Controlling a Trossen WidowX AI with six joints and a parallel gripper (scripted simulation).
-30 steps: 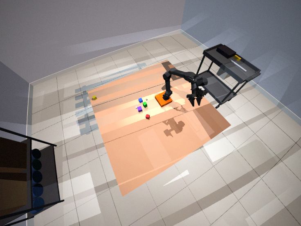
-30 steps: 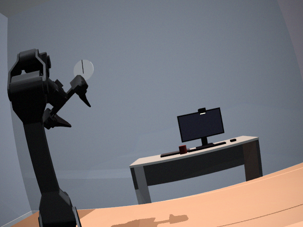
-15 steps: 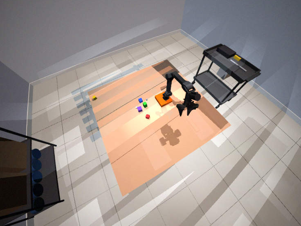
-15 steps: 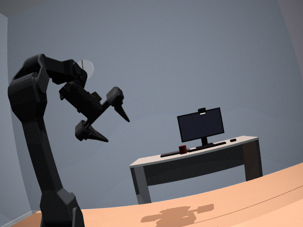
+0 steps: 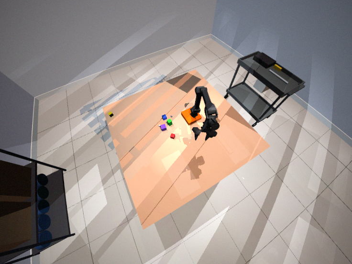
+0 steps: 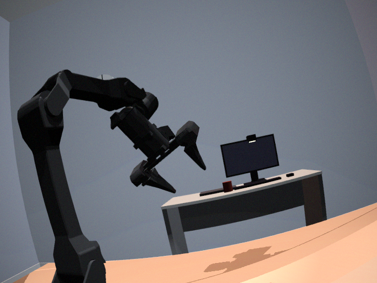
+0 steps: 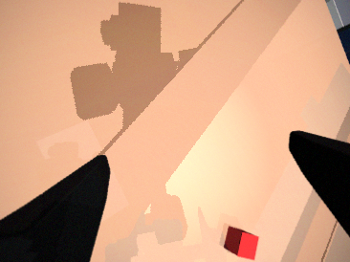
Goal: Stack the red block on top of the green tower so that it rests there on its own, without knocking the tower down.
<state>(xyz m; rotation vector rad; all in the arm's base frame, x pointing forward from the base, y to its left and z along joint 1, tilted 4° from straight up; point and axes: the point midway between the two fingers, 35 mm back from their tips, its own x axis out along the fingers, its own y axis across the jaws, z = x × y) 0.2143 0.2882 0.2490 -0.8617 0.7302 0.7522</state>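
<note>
Right now the red block is 26 cm to the right of my gripper tip, 23 cm below it and 9 cm ahead of it. Round my gripper tip: yellow block: 90 cm to the right, 48 cm ahead, 23 cm below; blue block: 49 cm to the right, 23 cm below, 3 cm ahead; purple block: 39 cm to the right, 23 cm below, 11 cm ahead.
</note>
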